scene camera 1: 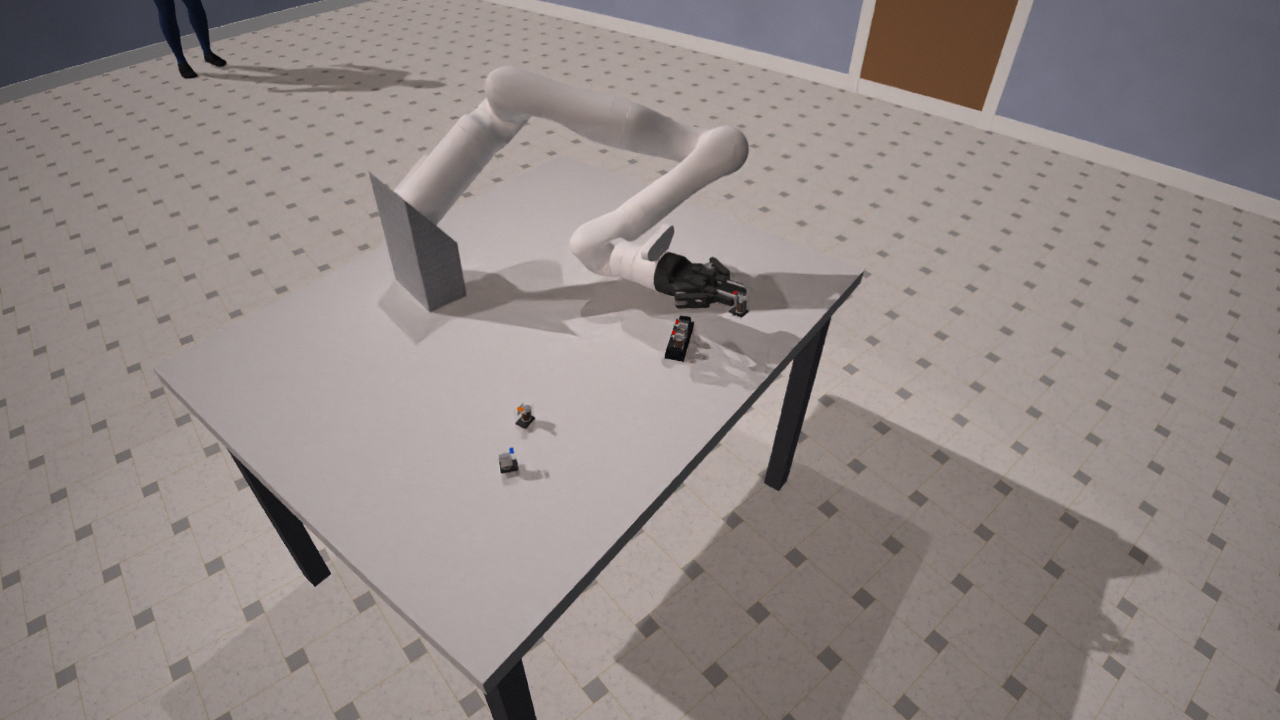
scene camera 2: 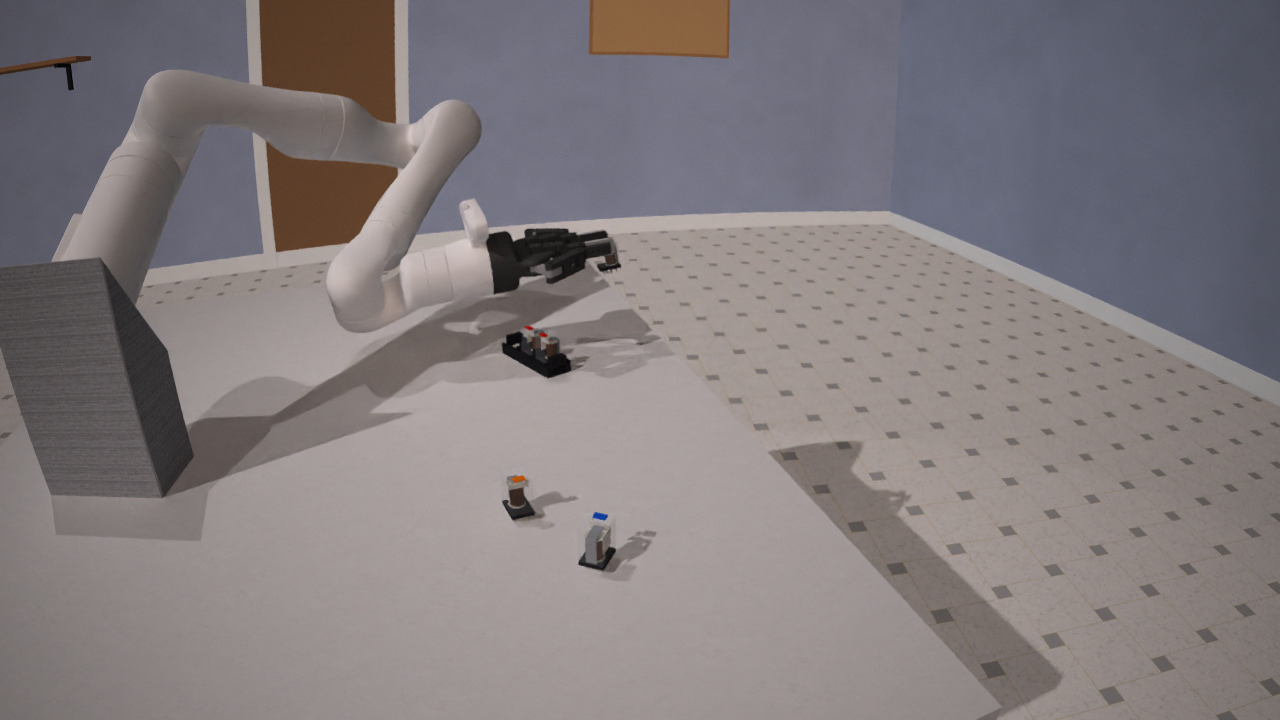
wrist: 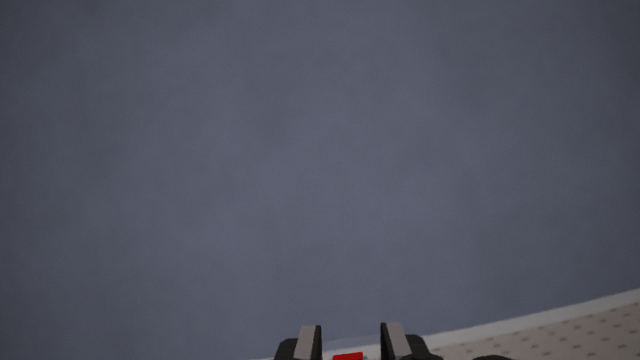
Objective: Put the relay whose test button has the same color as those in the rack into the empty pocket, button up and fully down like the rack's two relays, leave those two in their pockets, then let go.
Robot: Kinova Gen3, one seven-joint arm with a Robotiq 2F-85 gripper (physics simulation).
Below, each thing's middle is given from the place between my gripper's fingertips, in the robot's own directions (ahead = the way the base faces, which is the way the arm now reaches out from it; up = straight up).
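Labels:
You'll find the black rack [scene camera 2: 558, 364] 13 cm below my hand, and it's also 2 cm to the right of my hand and 11 cm behind it.

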